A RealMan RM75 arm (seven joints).
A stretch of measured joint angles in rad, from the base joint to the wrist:
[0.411, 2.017, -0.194, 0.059, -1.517, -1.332, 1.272]
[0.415, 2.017, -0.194, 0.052, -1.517, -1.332, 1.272]
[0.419, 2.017, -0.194, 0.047, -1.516, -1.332, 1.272]
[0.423, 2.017, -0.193, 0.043, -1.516, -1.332, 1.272]
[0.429, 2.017, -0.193, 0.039, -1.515, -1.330, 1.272]
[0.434, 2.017, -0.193, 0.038, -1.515, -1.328, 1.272]
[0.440, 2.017, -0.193, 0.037, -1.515, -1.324, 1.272]
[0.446, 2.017, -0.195, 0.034, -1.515, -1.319, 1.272]
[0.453, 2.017, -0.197, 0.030, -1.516, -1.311, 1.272]
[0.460, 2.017, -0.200, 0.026, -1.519, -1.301, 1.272]
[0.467, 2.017, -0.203, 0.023, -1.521, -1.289, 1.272]
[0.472, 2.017, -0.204, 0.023, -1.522, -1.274, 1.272]
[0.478, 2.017, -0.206, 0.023, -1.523, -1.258, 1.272]
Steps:
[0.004, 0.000, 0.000, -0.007, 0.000, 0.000, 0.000]
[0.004, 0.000, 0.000, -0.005, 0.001, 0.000, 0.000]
[0.004, 0.000, 0.001, -0.004, 0.000, 0.000, 0.000]
[0.006, 0.000, 0.000, -0.004, 0.001, 0.002, 0.000]
[0.005, 0.000, 0.000, -0.001, 0.000, 0.002, 0.000]
[0.006, 0.000, 0.000, -0.001, 0.000, 0.004, 0.000]
[0.006, 0.000, -0.002, -0.003, 0.000, 0.005, 0.000]
[0.007, 0.000, -0.002, -0.004, -0.001, 0.008, 0.000]
[0.007, 0.000, -0.003, -0.004, -0.003, 0.010, 0.000]
[0.007, 0.000, -0.003, -0.003, -0.002, 0.012, 0.000]
[0.005, 0.000, -0.001, 0.000, -0.001, 0.015, 0.000]
[0.006, 0.000, -0.002, 0.000, -0.001, 0.016, 0.000]

